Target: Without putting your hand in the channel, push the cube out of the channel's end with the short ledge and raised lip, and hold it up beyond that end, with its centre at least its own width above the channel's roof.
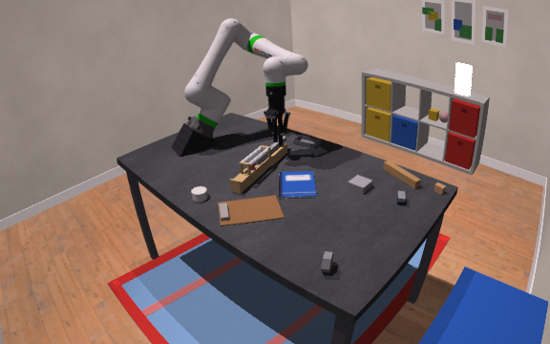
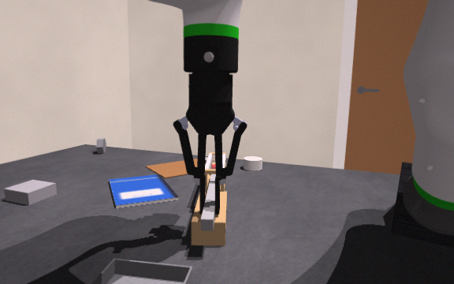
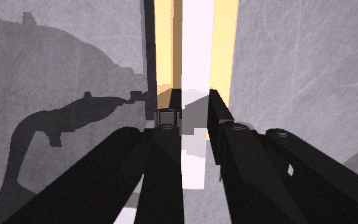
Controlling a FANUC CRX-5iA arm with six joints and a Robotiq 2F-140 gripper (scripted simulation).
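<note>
Now: the wooden channel 19 cm to the right of my hand, 11 cm ahead of it and 3 cm below it. Round my hand: red cube (23 cm to the right, 13 cm ahead, 3 cm below); tray (19 cm to the left, 8 cm below, 2 cm behind); pale grey stick (3 cm below).
</note>
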